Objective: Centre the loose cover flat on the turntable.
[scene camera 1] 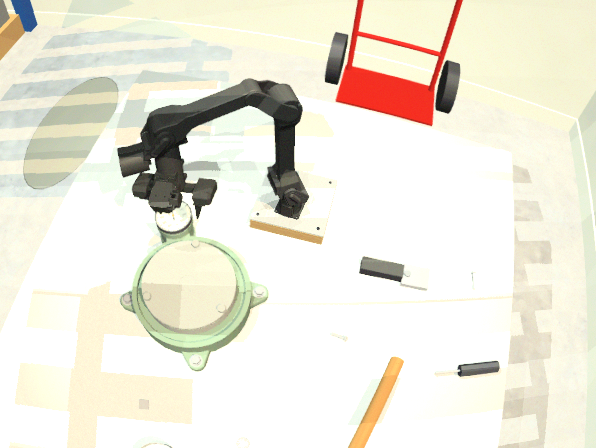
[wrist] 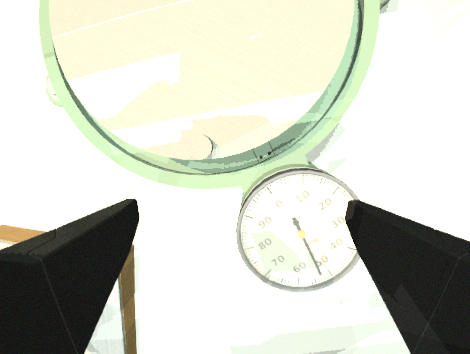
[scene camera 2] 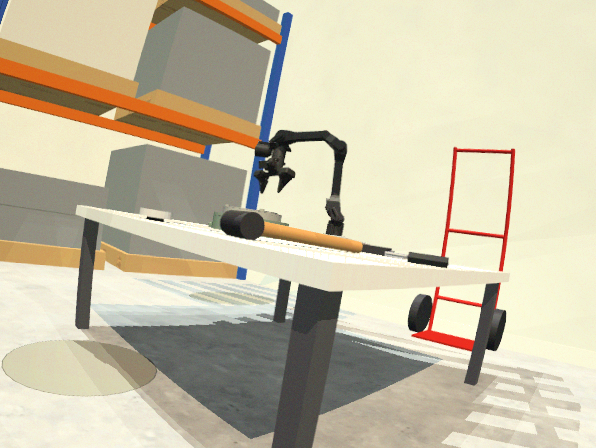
Observation:
My gripper is open, holding nothing. Also in view: a round cover disc. The table carries a hammer. I also see a round dial gauge.
My gripper is seen too in the wrist view and in scene camera 2.

